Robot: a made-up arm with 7 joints. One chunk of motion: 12 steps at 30 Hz.
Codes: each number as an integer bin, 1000 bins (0 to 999) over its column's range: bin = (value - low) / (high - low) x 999, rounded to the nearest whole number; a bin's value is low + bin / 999 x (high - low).
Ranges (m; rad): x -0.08..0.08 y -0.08..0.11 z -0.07..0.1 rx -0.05..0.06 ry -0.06..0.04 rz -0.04..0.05
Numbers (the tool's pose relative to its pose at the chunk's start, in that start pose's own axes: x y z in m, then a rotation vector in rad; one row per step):
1: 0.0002 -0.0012 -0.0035 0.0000 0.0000 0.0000
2: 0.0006 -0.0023 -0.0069 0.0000 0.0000 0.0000
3: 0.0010 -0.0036 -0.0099 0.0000 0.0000 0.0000
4: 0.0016 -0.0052 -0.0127 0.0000 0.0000 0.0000
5: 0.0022 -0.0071 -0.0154 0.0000 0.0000 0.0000
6: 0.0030 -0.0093 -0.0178 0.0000 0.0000 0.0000
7: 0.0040 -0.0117 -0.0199 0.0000 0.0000 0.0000
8: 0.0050 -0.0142 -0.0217 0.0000 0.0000 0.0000
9: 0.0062 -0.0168 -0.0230 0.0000 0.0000 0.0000
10: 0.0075 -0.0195 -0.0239 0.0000 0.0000 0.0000
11: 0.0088 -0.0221 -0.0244 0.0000 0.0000 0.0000
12: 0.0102 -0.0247 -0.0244 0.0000 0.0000 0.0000
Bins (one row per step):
1: 501 414 391 454 599 444
2: 503 409 371 454 599 444
3: 506 402 353 454 599 444
4: 509 393 337 454 599 444
5: 513 383 321 454 599 444
6: 518 372 307 454 599 444
7: 524 359 294 454 599 444
8: 531 346 284 454 599 444
9: 538 332 276 454 599 444
10: 546 318 271 454 599 444
11: 554 304 268 454 599 444
12: 563 291 268 454 599 444

